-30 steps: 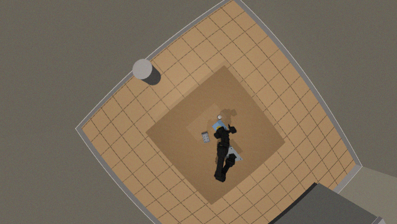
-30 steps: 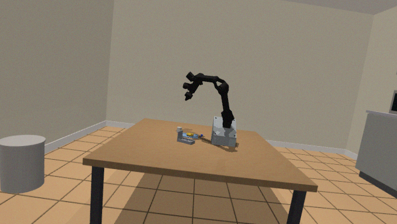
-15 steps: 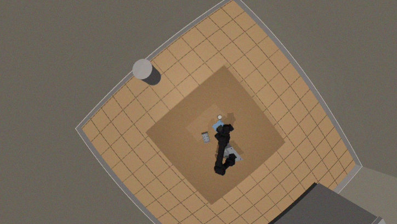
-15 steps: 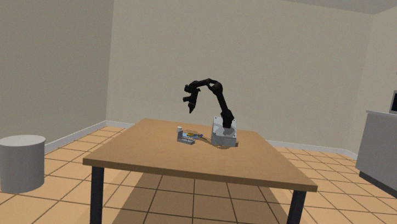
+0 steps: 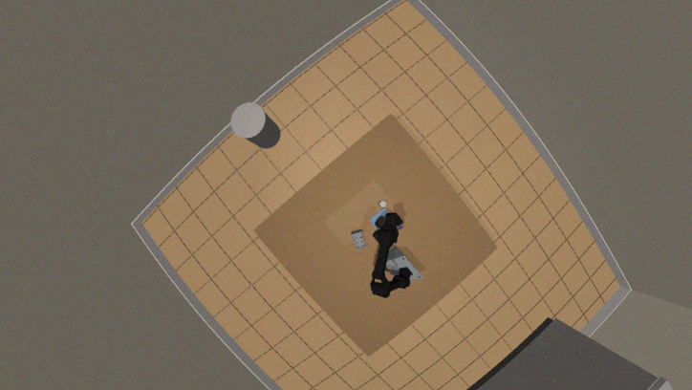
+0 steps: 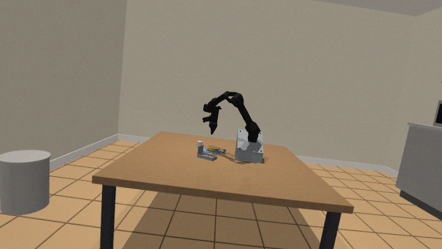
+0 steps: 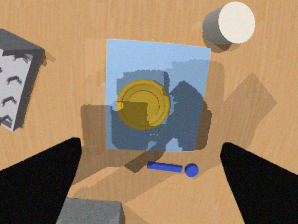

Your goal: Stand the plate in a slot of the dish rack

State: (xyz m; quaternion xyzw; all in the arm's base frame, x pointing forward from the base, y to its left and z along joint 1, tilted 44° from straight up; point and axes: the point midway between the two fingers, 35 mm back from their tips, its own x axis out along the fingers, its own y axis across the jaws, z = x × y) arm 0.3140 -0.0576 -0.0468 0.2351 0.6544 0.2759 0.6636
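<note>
Now: the yellow plate 10 mm behind my gripper tip and 130 mm below it. Round my gripper tip: blue spoon (120 mm behind, 70 mm to the right, 140 mm below); then white cup (90 mm ahead, 90 mm to the right, 120 mm below); then light blue mat (10 mm behind, 20 mm to the right, 140 mm below).
</note>
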